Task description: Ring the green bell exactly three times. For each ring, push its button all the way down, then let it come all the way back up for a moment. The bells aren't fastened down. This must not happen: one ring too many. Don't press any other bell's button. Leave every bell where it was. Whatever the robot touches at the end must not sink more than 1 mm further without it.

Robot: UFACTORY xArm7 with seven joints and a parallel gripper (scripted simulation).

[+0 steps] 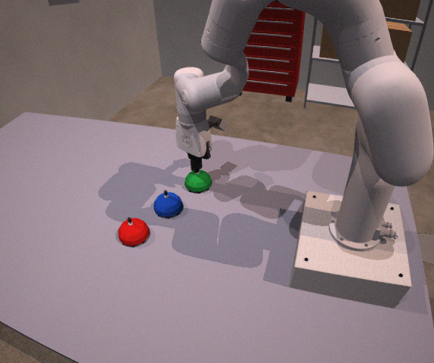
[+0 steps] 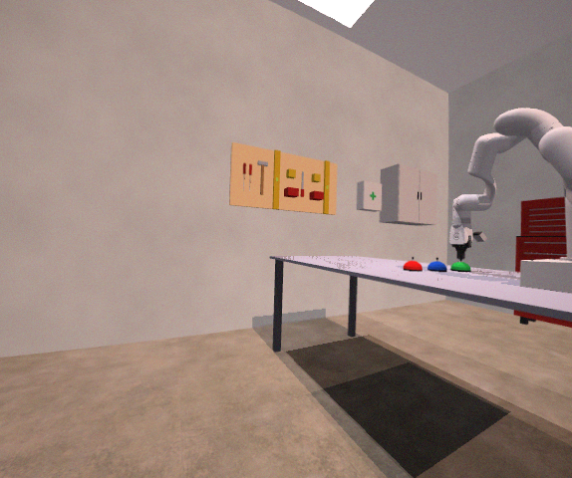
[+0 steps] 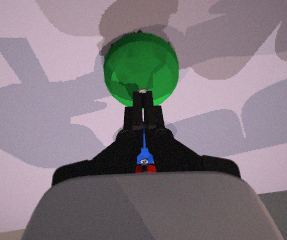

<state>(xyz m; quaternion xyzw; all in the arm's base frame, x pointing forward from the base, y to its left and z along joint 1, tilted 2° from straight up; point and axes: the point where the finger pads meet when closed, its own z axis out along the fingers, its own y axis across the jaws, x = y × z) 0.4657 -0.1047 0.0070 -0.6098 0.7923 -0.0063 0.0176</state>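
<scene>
The green bell lies 40 mm below my hand. The rest, counted from my hand: red bell: 70 mm ahead, 250 mm to the left, 40 mm below; then blue bell: 30 mm ahead, 130 mm to the left, 40 mm below.
</scene>
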